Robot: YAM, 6 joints.
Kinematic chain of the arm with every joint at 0, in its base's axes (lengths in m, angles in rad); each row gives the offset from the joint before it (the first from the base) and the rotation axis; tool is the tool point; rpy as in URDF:
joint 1: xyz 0 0 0.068 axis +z
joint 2: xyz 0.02 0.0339 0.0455 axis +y
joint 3: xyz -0.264 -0.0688 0 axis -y
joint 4: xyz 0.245 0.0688 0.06 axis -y
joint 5: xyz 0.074 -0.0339 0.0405 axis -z
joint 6: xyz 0.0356 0 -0.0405 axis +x
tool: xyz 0 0 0 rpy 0 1.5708 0
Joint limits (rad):
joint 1: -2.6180..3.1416
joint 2: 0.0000..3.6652
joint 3: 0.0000..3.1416
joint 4: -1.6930..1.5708
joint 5: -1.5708..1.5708
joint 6: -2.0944..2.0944
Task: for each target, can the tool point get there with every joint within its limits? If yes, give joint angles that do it. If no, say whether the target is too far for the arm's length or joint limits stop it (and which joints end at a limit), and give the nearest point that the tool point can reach.
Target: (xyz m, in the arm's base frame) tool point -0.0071 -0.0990 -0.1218
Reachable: yes | joints -1.3383 3.1445 0.9446 -0.9298 0.9854 -0.9220
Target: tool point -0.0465 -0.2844 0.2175
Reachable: yes | joints -1.6987 1.5000 0.4831 1.1786 0.2791 1.5865
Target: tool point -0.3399 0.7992 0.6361
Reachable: no: too far | nearest point -0.2164 0.5088 0.4417 | short by 0.371 m
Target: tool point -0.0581 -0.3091 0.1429
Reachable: yes | joints -1.6842 1.7716 0.5576 1.0087 0.6944 -1.7147
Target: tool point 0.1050 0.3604 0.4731
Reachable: yes | joints 1.2974 1.5962 1.6082 0.2923 0.1081 0.3089
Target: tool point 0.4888 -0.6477 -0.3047
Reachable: no: too far | nearest point 0.3454 -0.4576 -0.1789 | short by 0.269 m
